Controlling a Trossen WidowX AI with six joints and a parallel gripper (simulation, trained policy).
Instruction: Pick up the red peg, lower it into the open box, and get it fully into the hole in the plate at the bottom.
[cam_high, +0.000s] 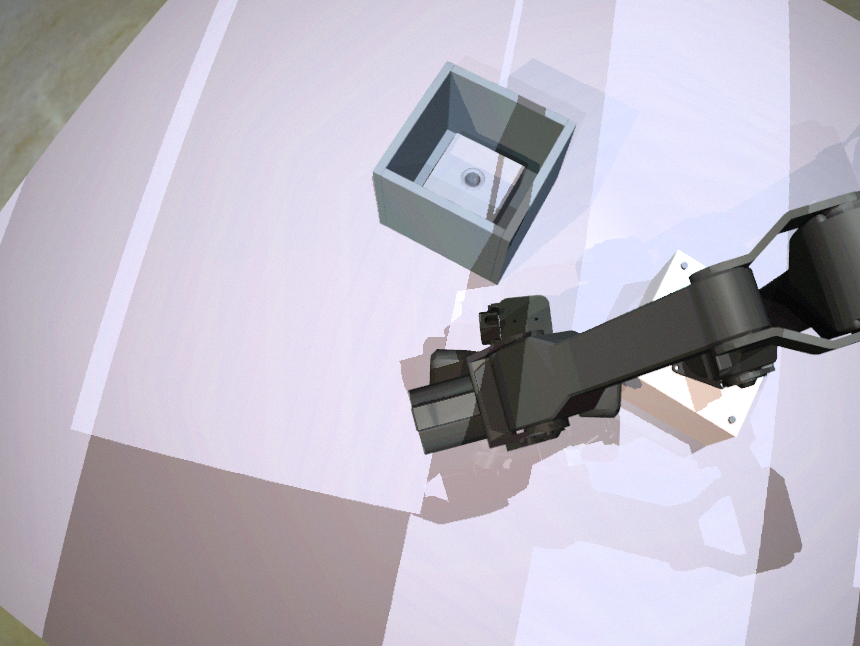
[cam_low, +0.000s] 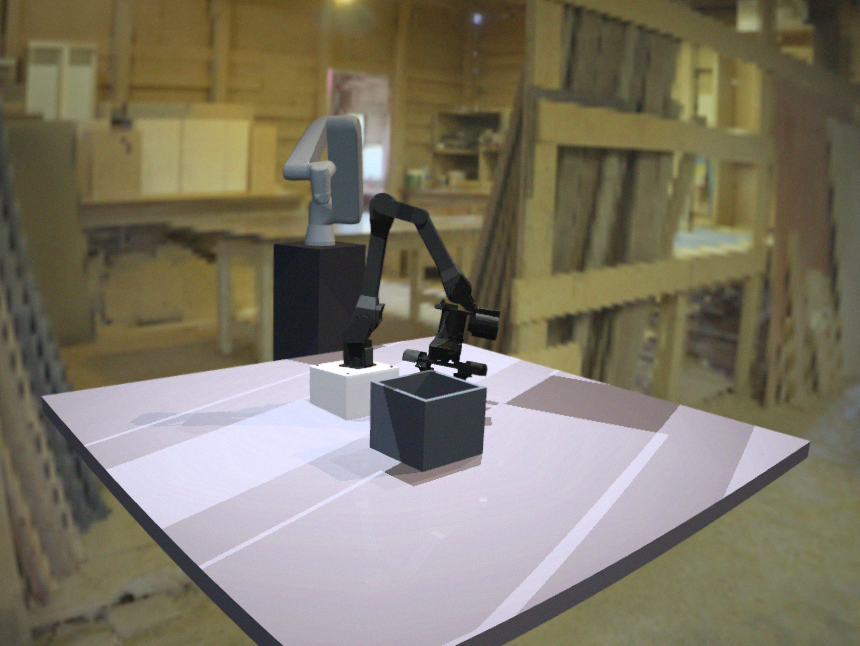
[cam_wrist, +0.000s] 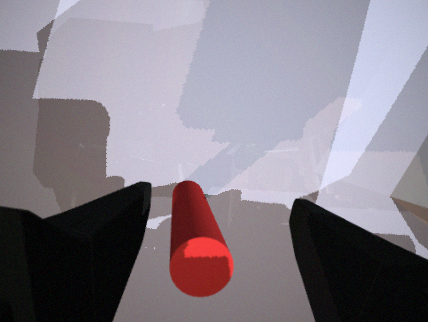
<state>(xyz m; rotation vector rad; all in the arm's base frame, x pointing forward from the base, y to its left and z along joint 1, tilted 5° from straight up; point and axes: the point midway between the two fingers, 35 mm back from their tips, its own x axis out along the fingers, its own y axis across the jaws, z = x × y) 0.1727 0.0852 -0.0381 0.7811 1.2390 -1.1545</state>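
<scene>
Right now my gripper tip is 10 mm to the right of the red peg, 10 mm below it and 10 mm short of it. Round my gripper tip: pale plate: 200 mm to the right, 120 mm ahead, 10 mm above.
</scene>
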